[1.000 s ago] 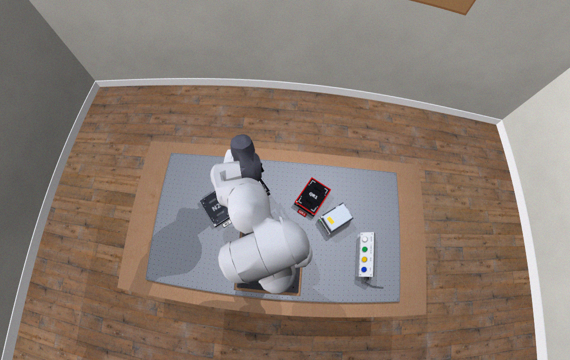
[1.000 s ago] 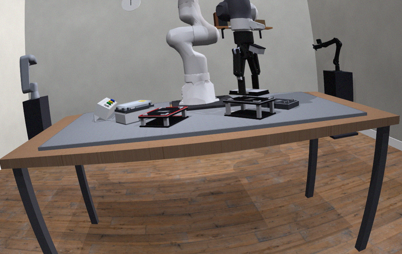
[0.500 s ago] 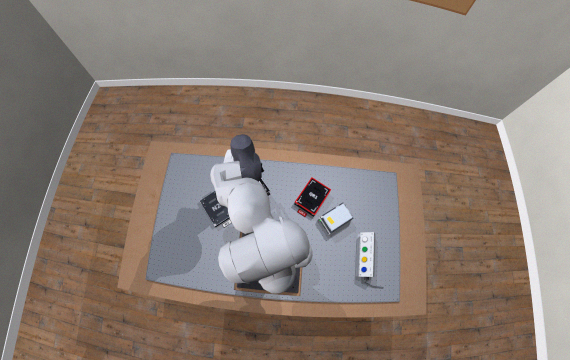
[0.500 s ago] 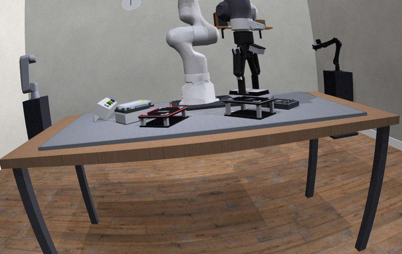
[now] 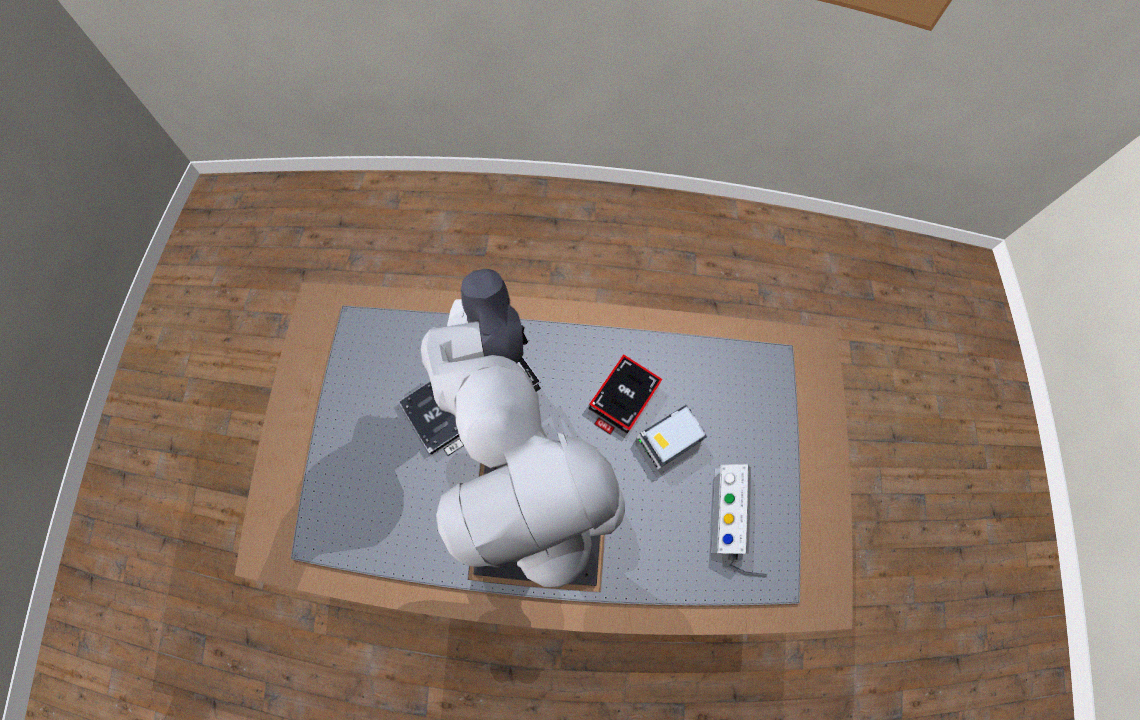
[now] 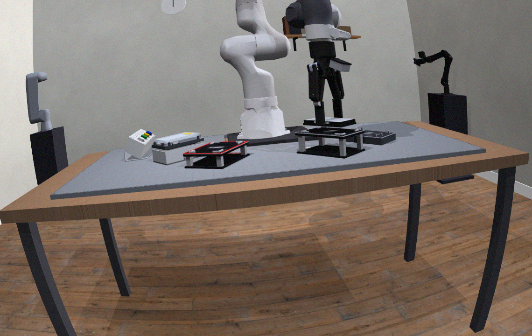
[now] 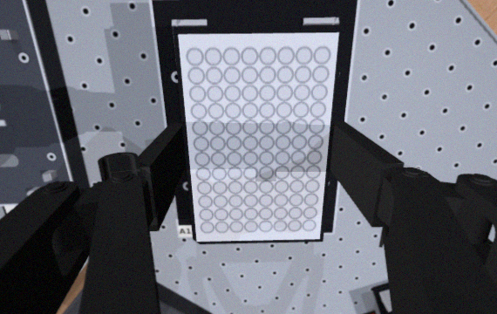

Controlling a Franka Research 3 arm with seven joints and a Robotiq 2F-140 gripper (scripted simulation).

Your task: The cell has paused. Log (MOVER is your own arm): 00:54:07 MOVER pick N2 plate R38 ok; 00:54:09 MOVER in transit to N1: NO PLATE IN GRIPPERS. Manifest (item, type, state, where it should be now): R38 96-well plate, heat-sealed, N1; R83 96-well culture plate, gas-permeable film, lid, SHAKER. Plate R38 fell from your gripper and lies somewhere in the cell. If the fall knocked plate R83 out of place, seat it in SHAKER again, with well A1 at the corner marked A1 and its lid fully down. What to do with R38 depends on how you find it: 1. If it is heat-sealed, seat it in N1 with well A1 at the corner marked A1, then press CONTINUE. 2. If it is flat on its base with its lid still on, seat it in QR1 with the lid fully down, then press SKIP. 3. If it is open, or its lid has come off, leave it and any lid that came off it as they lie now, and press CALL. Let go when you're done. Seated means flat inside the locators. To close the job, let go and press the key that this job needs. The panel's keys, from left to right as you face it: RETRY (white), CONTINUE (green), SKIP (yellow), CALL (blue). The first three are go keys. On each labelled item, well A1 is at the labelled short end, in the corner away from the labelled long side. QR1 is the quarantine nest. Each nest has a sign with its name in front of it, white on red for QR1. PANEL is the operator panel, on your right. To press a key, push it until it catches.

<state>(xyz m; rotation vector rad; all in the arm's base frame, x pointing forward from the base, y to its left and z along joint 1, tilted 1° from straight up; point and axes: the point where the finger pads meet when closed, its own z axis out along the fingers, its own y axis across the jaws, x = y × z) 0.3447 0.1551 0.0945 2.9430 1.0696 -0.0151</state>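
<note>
My gripper is now 20 mm above the plate R38. Also, from my hand: N1 nest: 50 mm below; QR1 nest: 320 mm to the right, 70 mm below, 20 mm behind; retry key: 580 mm to the right, 230 mm behind, 40 mm below.
</note>
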